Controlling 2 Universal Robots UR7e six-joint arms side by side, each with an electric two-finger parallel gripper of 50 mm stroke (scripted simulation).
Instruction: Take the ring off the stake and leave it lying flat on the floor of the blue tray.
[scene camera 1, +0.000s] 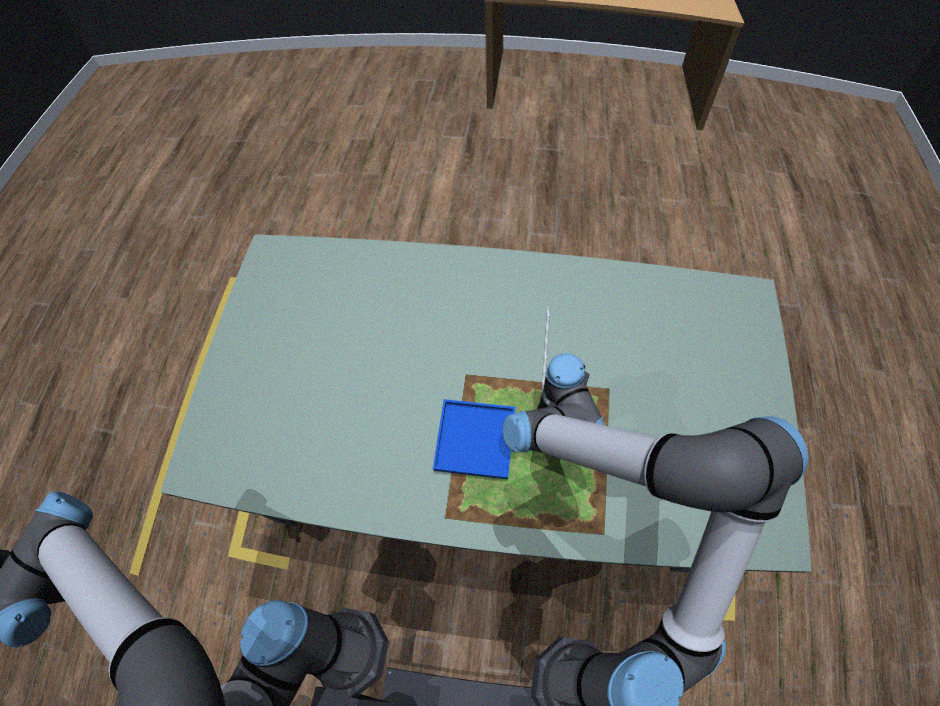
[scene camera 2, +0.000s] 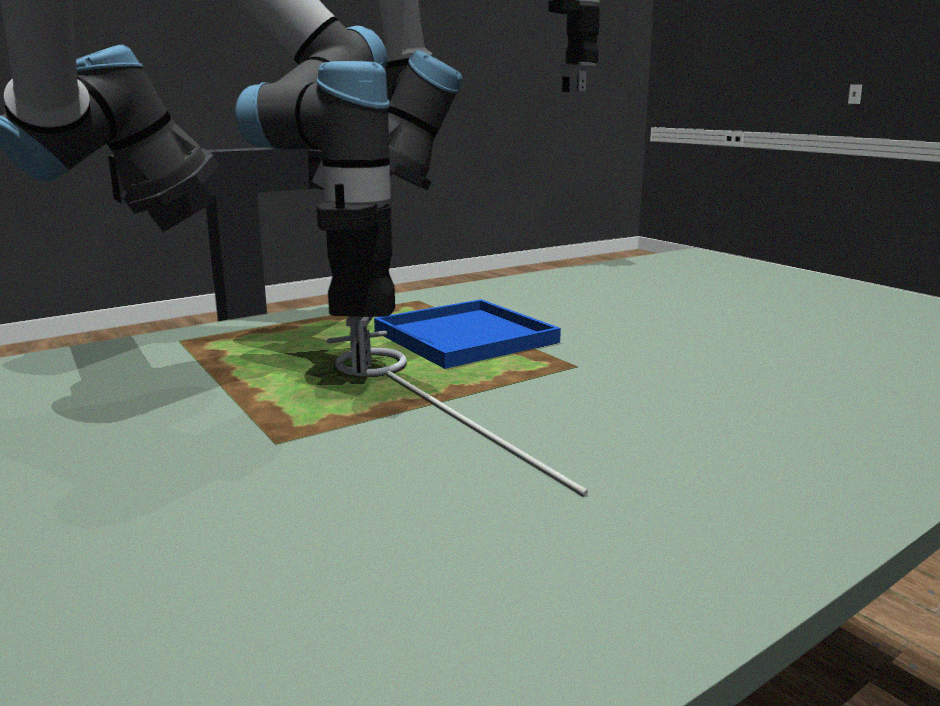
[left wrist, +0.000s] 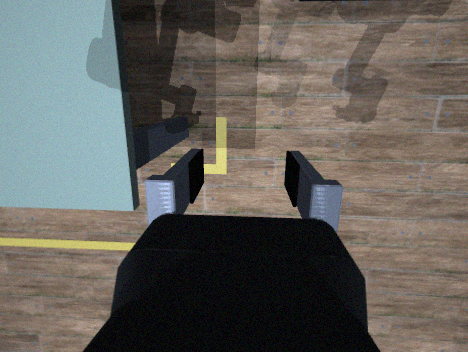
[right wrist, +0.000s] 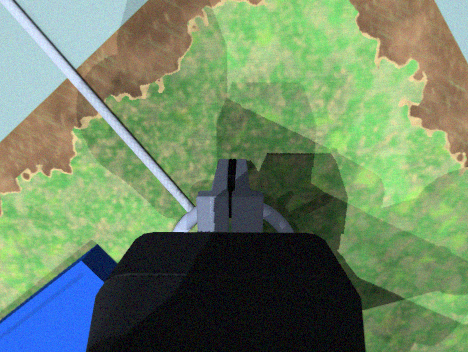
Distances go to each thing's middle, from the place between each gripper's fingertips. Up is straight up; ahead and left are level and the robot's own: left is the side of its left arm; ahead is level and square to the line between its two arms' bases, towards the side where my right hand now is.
Scene:
Now: the grey ring (scene camera 2: 343, 357) 5 cm behind my right hand (scene camera 2: 360, 369), 4 cm to the left of it and 3 cm below it. From my right hand the other things lie so: blue tray (scene camera 2: 452, 335): 8 cm behind, 20 cm to the left, 2 cm below.
Now: the blue tray 52 cm ahead of my left hand (scene camera 2: 573, 91), 66 cm to the right of it and 37 cm below it. Also, from my left hand: grey ring 55 cm ahead, 83 cm to the right, 37 cm below.

